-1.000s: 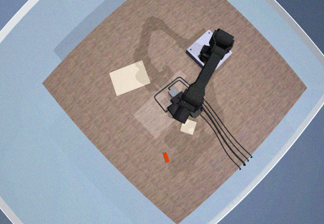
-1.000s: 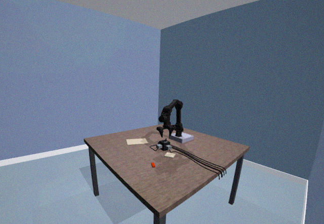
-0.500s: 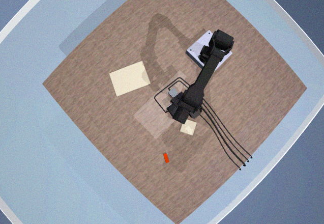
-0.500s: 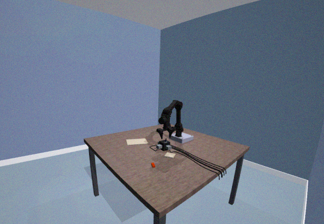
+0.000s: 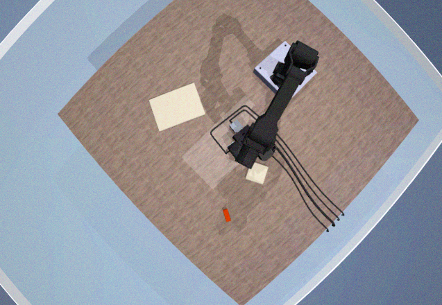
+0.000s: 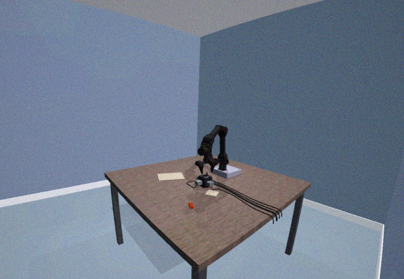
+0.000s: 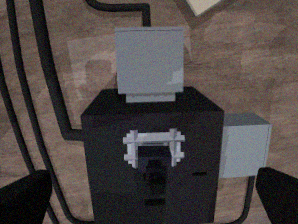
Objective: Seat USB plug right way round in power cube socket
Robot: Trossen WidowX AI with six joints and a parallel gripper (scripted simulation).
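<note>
The grey-framed USB socket lies 40 mm below my gripper tip. Round my gripper tip: cream pad 60 mm ahead, 130 mm to the left, 100 mm below; then cream sheet 130 mm ahead, 320 mm to the right, 100 mm below; then orange block 280 mm ahead, 180 mm to the left, 100 mm below.
</note>
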